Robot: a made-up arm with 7 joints. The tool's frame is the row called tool.
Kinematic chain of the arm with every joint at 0, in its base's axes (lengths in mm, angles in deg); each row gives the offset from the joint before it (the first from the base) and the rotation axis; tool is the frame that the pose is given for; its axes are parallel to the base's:
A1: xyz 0 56.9 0 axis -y
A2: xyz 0 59 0 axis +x
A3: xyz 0 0 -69.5 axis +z
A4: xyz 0 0 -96.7 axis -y
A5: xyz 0 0 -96.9 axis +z
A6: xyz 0 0 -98.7 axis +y
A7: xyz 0 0 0 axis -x
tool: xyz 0 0 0
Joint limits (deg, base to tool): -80..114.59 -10..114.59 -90..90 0..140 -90..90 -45..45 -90..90
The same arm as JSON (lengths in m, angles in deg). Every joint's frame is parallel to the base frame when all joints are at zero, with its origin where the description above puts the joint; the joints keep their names.
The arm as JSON. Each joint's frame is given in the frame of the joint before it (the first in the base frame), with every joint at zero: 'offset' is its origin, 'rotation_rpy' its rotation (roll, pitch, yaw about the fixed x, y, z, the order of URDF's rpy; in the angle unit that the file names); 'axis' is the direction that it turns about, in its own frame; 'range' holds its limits. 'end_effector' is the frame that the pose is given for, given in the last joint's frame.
{
  "length_unit": "m",
  "angle_unit": "deg",
  "chain": [
    {
      "id": "A1",
      "offset": [
        0.0,
        0.0569,
        0.0
      ],
      "rotation_rpy": [
        0.0,
        0.0,
        0.0
      ],
      "axis": "-y",
      "range": [
        -80.0,
        114.59
      ]
    },
    {
      "id": "A2",
      "offset": [
        0.0,
        0.059,
        0.0
      ],
      "rotation_rpy": [
        0.0,
        0.0,
        0.0
      ],
      "axis": "+x",
      "range": [
        -10.0,
        114.59
      ]
    },
    {
      "id": "A3",
      "offset": [
        0.0,
        0.0,
        -0.0695
      ],
      "rotation_rpy": [
        0.0,
        0.0,
        0.0
      ],
      "axis": "+z",
      "range": [
        -90.0,
        90.0
      ]
    },
    {
      "id": "A4",
      "offset": [
        0.0,
        0.0,
        -0.0967
      ],
      "rotation_rpy": [
        0.0,
        0.0,
        0.0
      ],
      "axis": "-y",
      "range": [
        0.0,
        140.0
      ]
    },
    {
      "id": "A5",
      "offset": [
        0.0,
        0.0,
        -0.0969
      ],
      "rotation_rpy": [
        0.0,
        0.0,
        0.0
      ],
      "axis": "+z",
      "range": [
        -90.0,
        90.0
      ]
    },
    {
      "id": "A6",
      "offset": [
        0.0,
        0.0,
        -0.0987
      ],
      "rotation_rpy": [
        0.0,
        0.0,
        0.0
      ],
      "axis": "+y",
      "range": [
        -45.0,
        45.0
      ]
    },
    {
      "id": "A7",
      "offset": [
        0.0,
        0.0,
        0.0
      ],
      "rotation_rpy": [
        0.0,
        0.0,
        0.0
      ],
      "axis": "-x",
      "range": [
        -90.0,
        90.0
      ]
    }
  ],
  "end_effector": {
    "offset": [
      0.0,
      0.0,
      0.0
    ],
    "rotation_rpy": [
      0.0,
      0.0,
      0.0
    ]
  }
}

